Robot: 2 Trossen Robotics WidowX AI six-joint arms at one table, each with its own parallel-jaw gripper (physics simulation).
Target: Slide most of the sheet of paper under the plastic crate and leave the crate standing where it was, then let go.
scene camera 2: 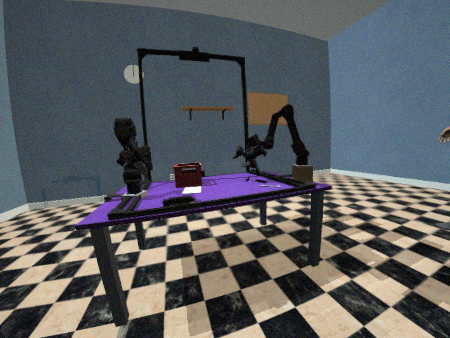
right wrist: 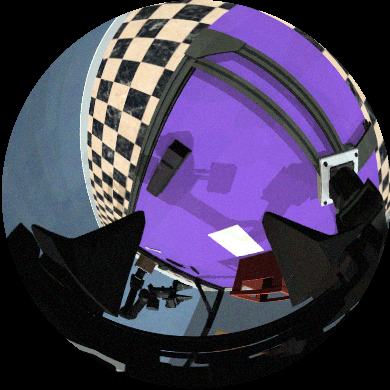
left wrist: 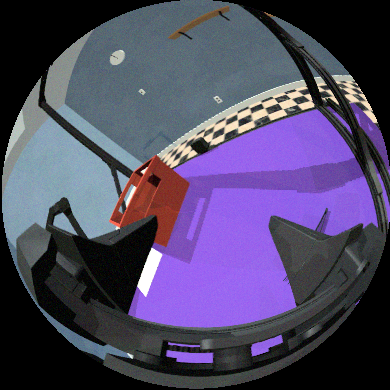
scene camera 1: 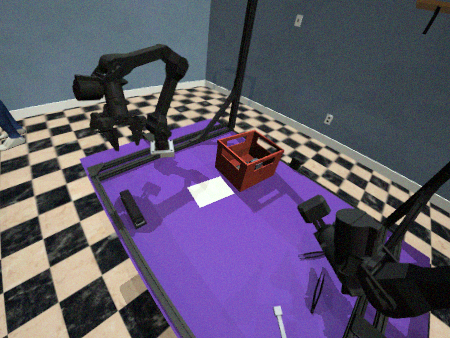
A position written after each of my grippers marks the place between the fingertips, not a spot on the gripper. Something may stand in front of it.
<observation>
My left gripper (scene camera 1: 314, 214) is open and holds nothing. My right gripper (scene camera 1: 128, 148) is open, with nothing in its grasp. Also in view: a black stapler (right wrist: 174, 155). A white sheet of paper (scene camera 1: 207, 192) rests on the table. Further things: a red plastic crate (scene camera 1: 227, 158).
The white sheet of paper is seen too in the right wrist view (right wrist: 234, 238). The red plastic crate shows as well in the right wrist view (right wrist: 261, 272) and in the left wrist view (left wrist: 161, 193). My left gripper is seen too in the left wrist view (left wrist: 215, 222). The left wrist view does not show the black stapler, which is hidden by my left gripper.
</observation>
